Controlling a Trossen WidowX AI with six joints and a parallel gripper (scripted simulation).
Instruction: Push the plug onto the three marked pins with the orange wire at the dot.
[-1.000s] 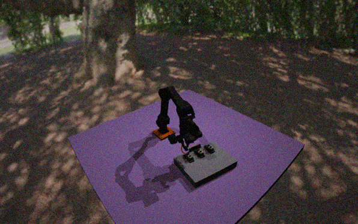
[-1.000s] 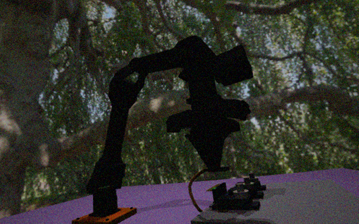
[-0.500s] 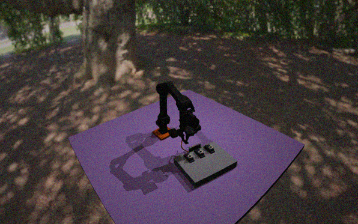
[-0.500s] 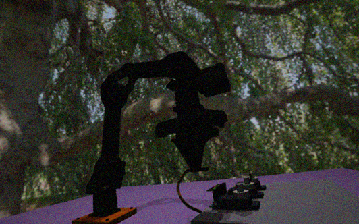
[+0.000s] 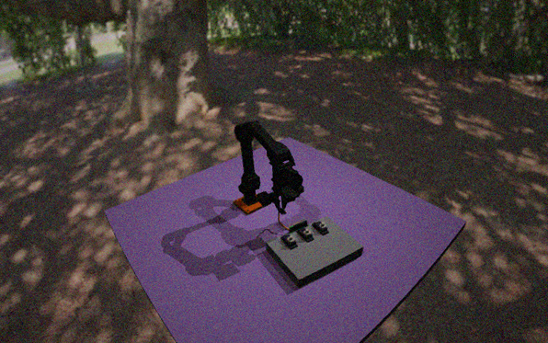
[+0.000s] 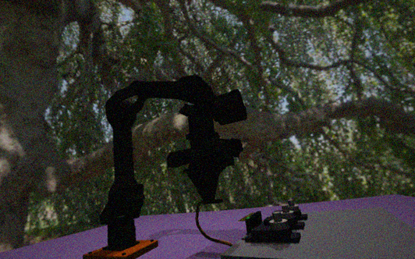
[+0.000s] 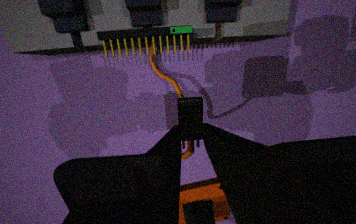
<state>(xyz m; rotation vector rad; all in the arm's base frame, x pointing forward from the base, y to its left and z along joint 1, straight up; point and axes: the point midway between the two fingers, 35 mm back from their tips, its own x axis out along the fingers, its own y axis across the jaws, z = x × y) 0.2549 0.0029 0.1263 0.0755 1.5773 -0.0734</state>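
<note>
Right now my gripper tip is 8 cm short of the bright green band, 1 cm to the left of it and 3 cm above it. Also, from my gripper tip: black servo motor 13 cm ahead, 2 cm to the left, 6 cm below; grey printed holder 24 cm ahead, 1 cm to the left, 8 cm below.
</note>
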